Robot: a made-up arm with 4 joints.
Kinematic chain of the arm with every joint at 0, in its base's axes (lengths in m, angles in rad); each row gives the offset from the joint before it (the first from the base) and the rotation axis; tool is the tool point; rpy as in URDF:
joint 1: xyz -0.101 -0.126 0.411 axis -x
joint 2: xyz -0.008 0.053 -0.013 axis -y
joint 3: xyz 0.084 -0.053 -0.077 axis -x
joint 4: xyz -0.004 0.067 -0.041 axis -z
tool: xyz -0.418 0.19 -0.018 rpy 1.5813 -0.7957 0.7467
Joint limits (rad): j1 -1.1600..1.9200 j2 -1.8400..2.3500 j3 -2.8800..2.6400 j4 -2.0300..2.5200
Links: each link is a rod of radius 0.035 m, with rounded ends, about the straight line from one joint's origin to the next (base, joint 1, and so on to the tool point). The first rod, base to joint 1, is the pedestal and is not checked.
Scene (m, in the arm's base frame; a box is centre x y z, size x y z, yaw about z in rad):
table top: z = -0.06
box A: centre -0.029 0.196 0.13 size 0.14 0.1 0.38 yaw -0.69
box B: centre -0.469 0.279 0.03 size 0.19 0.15 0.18 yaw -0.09
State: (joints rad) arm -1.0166 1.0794 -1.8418 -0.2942
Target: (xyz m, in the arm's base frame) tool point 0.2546 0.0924 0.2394
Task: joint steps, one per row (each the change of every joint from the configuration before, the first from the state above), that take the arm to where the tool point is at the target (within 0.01 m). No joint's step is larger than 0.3 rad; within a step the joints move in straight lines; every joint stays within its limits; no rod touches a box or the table.
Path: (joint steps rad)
1: 0.0229 -0.2262 -0.1842 -0.1490
2: 0.0229 -0.2262 -0.1843 -0.1490
3: 0.0230 -0.2262 -0.1842 -0.1491
4: 0.0229 -0.2263 -0.1843 -0.1490
5: -0.0511 0.2919 0.1846 -0.1292
6: -0.0511 0.2918 0.1847 -0.1291
7: -0.0511 0.2918 0.1846 -0.1292
8: -0.0511 0.2918 0.1846 -0.1292
9: 0.1597 -0.0954 0.1801 -0.1028
10: 0.1596 -0.0955 0.1800 -0.1027

